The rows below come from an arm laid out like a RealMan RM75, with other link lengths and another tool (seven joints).
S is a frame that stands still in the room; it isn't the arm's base.
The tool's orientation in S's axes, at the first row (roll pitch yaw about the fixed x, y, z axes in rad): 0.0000, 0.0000, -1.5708
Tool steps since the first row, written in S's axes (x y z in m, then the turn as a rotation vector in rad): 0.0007, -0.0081, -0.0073, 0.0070, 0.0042, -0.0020; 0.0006, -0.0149, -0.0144, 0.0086, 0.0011, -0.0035; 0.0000, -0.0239, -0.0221, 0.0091, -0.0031, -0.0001; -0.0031, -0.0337, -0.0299, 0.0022, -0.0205, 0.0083; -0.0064, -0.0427, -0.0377, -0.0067, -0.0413, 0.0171; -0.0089, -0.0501, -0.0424, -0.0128, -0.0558, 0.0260; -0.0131, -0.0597, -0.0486, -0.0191, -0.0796, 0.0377; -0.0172, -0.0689, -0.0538, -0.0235, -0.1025, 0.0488
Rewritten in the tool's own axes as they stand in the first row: 0.0081, 0.0007, -0.0073, -0.0042, 0.0070, -0.0020; 0.0149, 0.0006, -0.0144, -0.0011, 0.0086, -0.0035; 0.0239, 0.0000, -0.0221, 0.0031, 0.0091, -0.0001; 0.0337, -0.0031, -0.0299, 0.0205, 0.0022, 0.0083; 0.0427, -0.0064, -0.0377, 0.0413, -0.0067, 0.0171; 0.0501, -0.0089, -0.0424, 0.0558, -0.0128, 0.0260; 0.0597, -0.0131, -0.0486, 0.0796, -0.0191, 0.0377; 0.0689, -0.0172, -0.0538, 0.1025, -0.0235, 0.0488
